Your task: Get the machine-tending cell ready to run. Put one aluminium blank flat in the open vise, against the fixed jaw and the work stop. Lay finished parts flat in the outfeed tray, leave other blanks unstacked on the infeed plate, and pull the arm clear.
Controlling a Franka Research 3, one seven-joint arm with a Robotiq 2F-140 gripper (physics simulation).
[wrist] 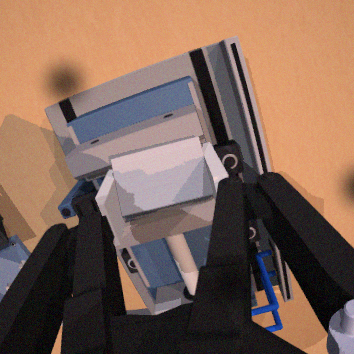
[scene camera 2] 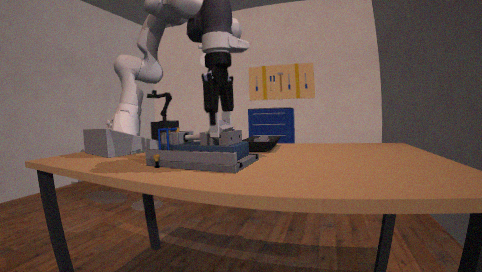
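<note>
My gripper is shut on a pale aluminium blank, with one white fingertip at each short end. The blank sits at the opening between the vise's fixed jaw and its moving jaw. It looks tilted in the scene view; its underside and any contact with the vise floor are hidden. A blue arm, possibly the work stop, shows beside the jaws at left in the wrist view. A black tray stands behind the vise with a grey part in it.
The vise stands on a grey base on the wooden table. A blue wire bracket stands by the vise's screw end. A grey block is at the table's left. A blue-grey object partly shows at the wrist view's left edge.
</note>
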